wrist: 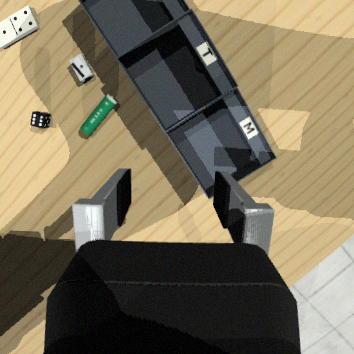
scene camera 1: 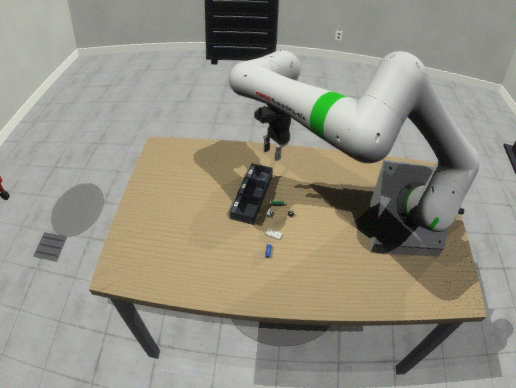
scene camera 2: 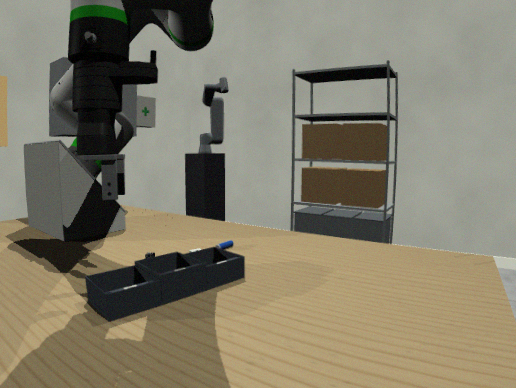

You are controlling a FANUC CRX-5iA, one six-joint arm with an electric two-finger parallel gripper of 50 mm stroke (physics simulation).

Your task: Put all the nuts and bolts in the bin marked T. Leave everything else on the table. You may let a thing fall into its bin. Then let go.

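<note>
The black bin marked T is the middle one of three joined bins on the table. No nut or bolt shows in it or on the table in these views; part of its inside is in dark shadow. My gripper is open, with nothing between its fingers. It hangs above the table beyond the M end of the bins, pointing down. In the wrist view its right fingertip overlaps the corner of the bin marked M.
Beside the bins lie a green battery, a small grey-white part, a black die, a white domino and a blue cylinder.
</note>
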